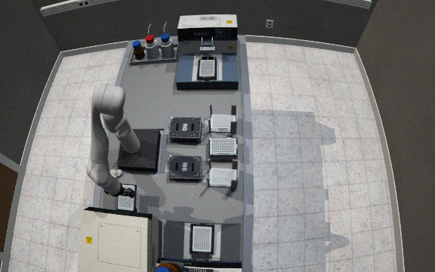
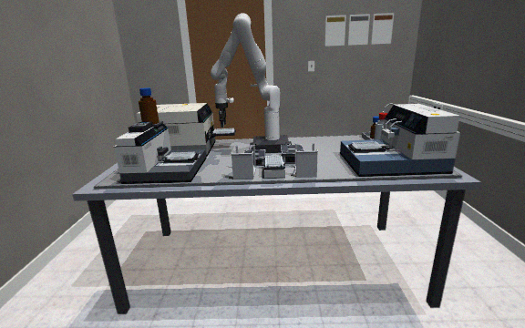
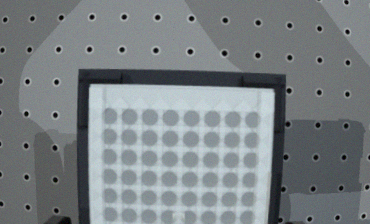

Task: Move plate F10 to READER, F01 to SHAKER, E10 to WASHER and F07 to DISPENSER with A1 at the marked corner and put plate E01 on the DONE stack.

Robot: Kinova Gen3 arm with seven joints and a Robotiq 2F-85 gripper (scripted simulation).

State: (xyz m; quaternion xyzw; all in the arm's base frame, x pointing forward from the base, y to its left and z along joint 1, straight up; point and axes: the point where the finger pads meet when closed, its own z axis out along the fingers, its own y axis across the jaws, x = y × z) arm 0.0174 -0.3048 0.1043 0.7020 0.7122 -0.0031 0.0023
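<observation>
Right now my hand is 5 cm above the dark pull-out tray. Round my hand: washer nest: 37 cm ahead, 78 cm to the left, 6 cm below; regrip nest: 27 cm ahead, 41 cm to the left, 9 cm below.
</observation>
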